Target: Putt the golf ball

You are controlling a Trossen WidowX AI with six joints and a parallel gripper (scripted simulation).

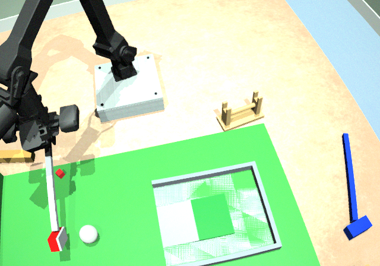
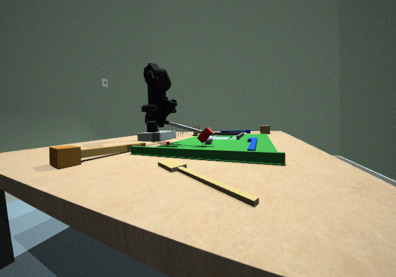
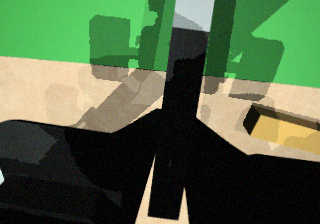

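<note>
The red cube is 80 mm below my gripper tip, 40 mm ahead of it and 10 mm to the right of it. From my gripper tip the other things lie so: white golf ball: 220 mm ahead, 60 mm below, 20 mm to the left; then grey frame: 310 mm to the left, 290 mm ahead, 80 mm below; then green mat: 270 mm ahead, 120 mm to the left, 90 mm below.
</note>
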